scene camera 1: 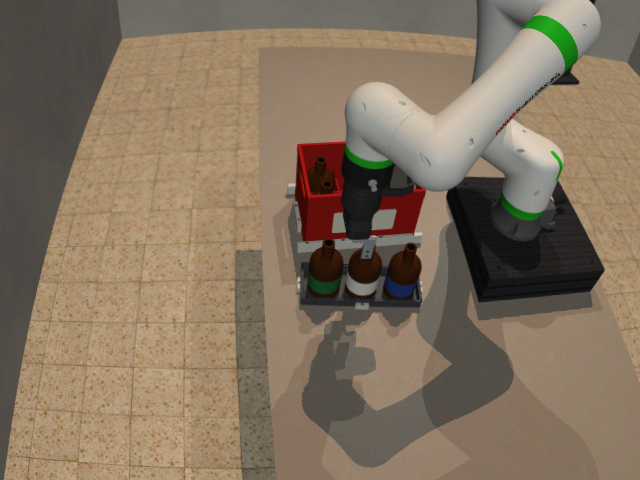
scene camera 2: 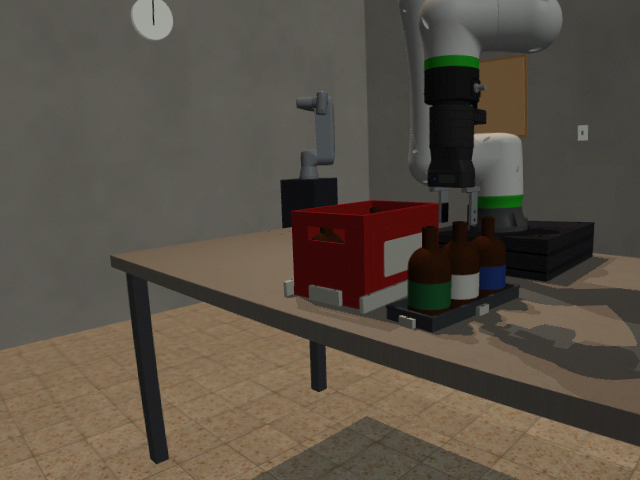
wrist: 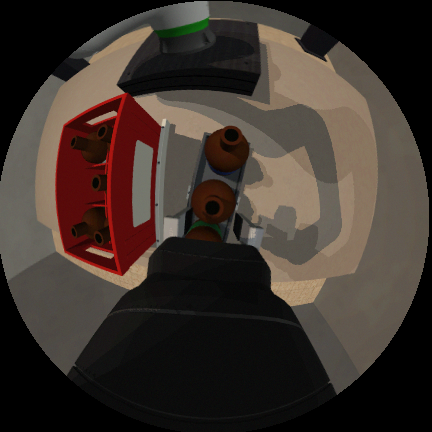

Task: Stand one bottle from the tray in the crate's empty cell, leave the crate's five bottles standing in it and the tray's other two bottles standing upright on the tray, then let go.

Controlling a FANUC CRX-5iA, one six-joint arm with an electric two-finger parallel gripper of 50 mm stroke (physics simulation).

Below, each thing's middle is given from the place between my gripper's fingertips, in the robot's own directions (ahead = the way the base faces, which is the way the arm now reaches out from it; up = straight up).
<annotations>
My gripper is now 6 cm past the long strip [scene camera 1: 397, 239], 12 cm to the left of it and 14 cm above it.
</annotations>
